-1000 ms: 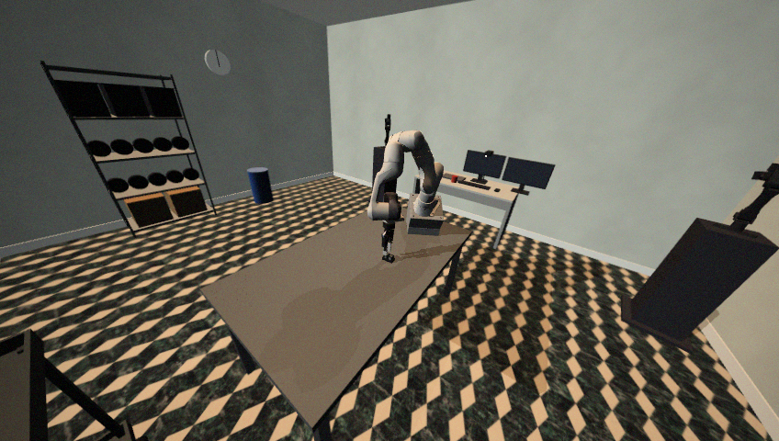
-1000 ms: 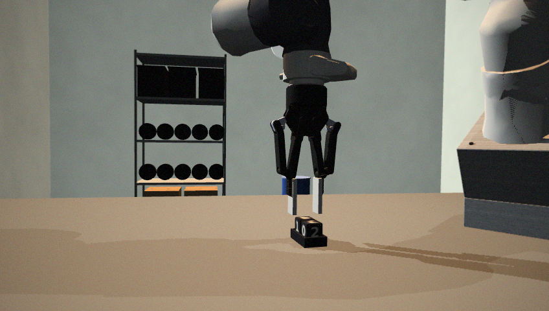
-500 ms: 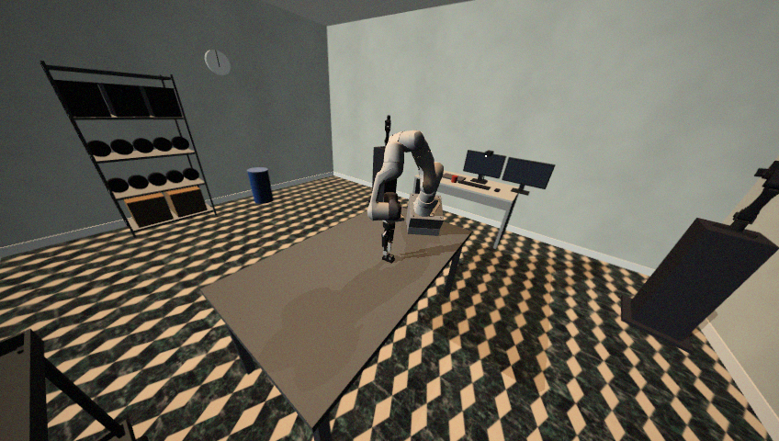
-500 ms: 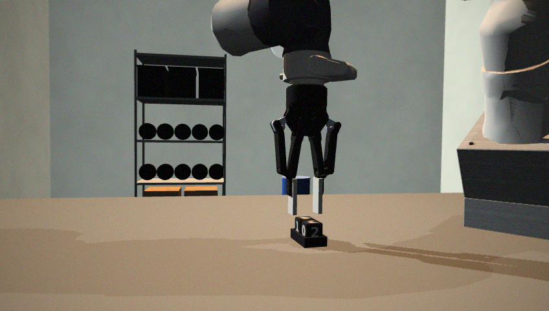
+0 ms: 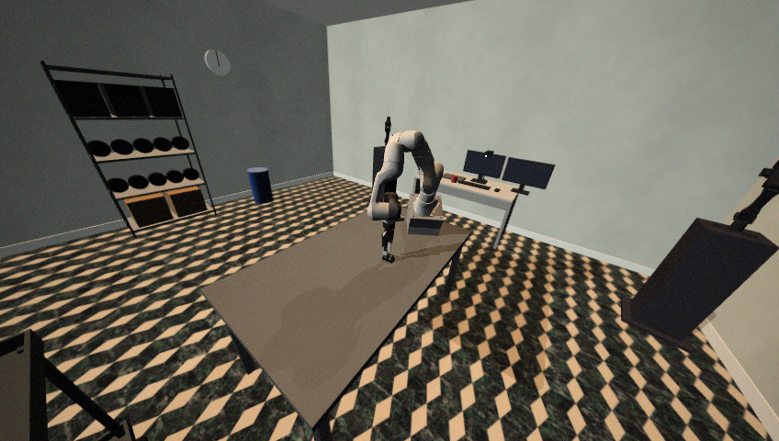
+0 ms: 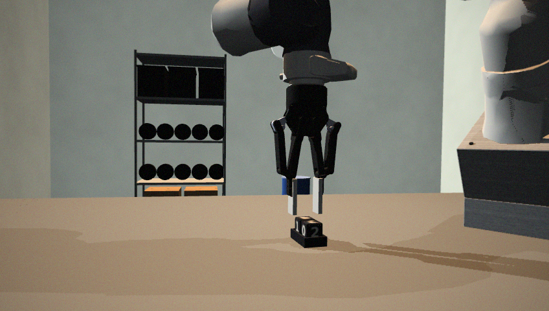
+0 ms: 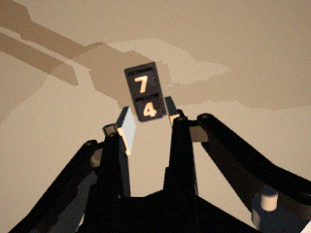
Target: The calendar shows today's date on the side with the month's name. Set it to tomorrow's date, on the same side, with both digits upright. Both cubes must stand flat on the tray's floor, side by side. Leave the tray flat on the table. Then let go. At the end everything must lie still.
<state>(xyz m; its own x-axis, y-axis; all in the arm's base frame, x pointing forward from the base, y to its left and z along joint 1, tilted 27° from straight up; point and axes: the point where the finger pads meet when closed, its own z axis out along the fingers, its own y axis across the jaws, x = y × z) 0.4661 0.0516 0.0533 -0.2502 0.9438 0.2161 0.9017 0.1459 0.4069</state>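
Right now my hand is 10 mm past the black tray, 20 mm to the right of it and 70 mm above it.
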